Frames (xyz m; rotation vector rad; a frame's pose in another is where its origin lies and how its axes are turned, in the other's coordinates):
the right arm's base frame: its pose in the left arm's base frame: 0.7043 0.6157 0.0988 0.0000 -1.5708 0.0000
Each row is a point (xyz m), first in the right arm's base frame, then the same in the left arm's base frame.
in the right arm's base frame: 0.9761 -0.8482 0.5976
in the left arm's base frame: 0.1067 -0.2325 1.0749
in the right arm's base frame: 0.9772 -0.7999 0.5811
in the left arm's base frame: 0.1232 -0.1842 1.0760
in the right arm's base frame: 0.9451 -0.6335 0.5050
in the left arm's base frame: 0.1993 -0.0178 1.0439
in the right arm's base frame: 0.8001 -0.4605 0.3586
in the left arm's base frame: 0.3457 0.1552 0.8989
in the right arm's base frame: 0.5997 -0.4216 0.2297
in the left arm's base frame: 0.4746 0.1941 0.6985
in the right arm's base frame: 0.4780 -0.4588 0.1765
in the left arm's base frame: 0.5278 0.1569 0.5768
